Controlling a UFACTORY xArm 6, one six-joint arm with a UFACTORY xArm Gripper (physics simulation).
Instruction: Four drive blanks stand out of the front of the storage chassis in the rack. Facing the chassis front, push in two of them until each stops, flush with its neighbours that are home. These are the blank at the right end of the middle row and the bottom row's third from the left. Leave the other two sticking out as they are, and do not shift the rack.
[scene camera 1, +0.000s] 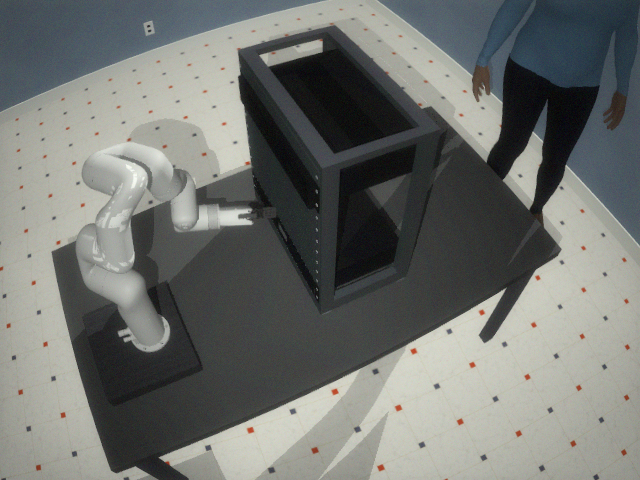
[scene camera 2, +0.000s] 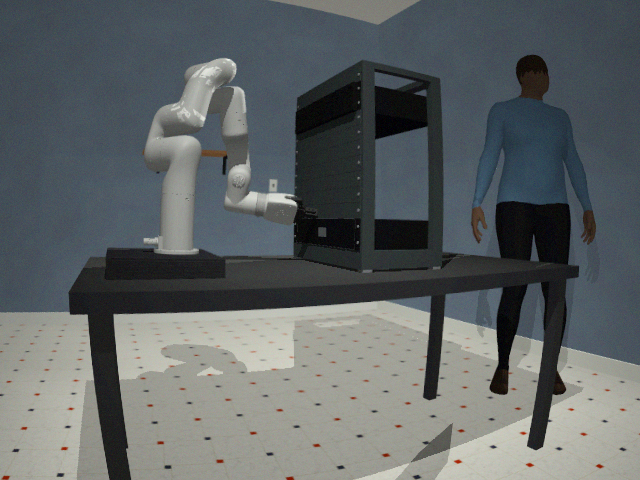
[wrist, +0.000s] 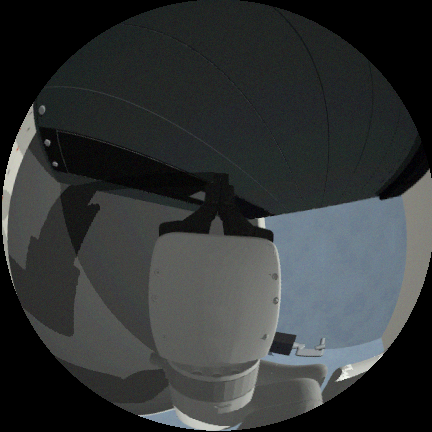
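Seen in the pictures: gripper, between the fingertips: (scene camera 1: 275, 211) (scene camera 2: 316, 214) (wrist: 219, 181); arm's base, origin of its link: (scene camera 1: 150, 332) (scene camera 2: 176, 252).
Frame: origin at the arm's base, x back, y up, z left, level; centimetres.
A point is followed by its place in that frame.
Observation:
The rack (scene camera 1: 377, 145) @(x -62.6, y 56.3, z -7.8 cm) (scene camera 2: 368, 165) @(x -51.2, y 24.5, z -9.7 cm) stands upright on the table. The storage chassis (scene camera 1: 281, 149) @(x -46.6, y 47.3, z 7.4 cm) (scene camera 2: 328, 111) @(x -46.5, y 43.7, z 8.8 cm) is the black unit high in the rack's front. Its rows and single drive blanks are too dark and small to make out, so I cannot tell which stand out. My gripper (scene camera 1: 268, 211) @(x -47.1, y 11.1, z 19.0 cm) (scene camera 2: 310, 211) @(x -47.1, y 11.1, z 19.0 cm) (wrist: 219, 181) @(x -47.1, y 11.1, z 19.0 cm) is shut and empty. It is low in front of the rack, well below the chassis, near the plain dark panels and the top edge of the lower black unit. Whether the fingertips touch the front is not clear.
The lower black unit (scene camera 2: 338, 235) @(x -48.3, y 4.7, z 3.8 cm) (wrist: 100, 155) @(x -46.5, y 7.3, z 31.5 cm) with a grey label sits at the rack's bottom. Plain panels (wrist: 225, 100) @(x -46.9, y 17.7, z 26.0 cm) lie between the two units. Screws line the rack's posts. The arm's dark base plate (scene camera 1: 180, 361) @(x -6.3, y -0.3, z -11.6 cm) (scene camera 2: 165, 268) @(x 3.5, y -2.5, z -15.5 cm) is on the table (scene camera 1: 268, 361) @(x -30.2, y -5.1, z -18.0 cm). A person (scene camera 1: 558, 46) (scene camera 2: 529, 155) stands behind the table.

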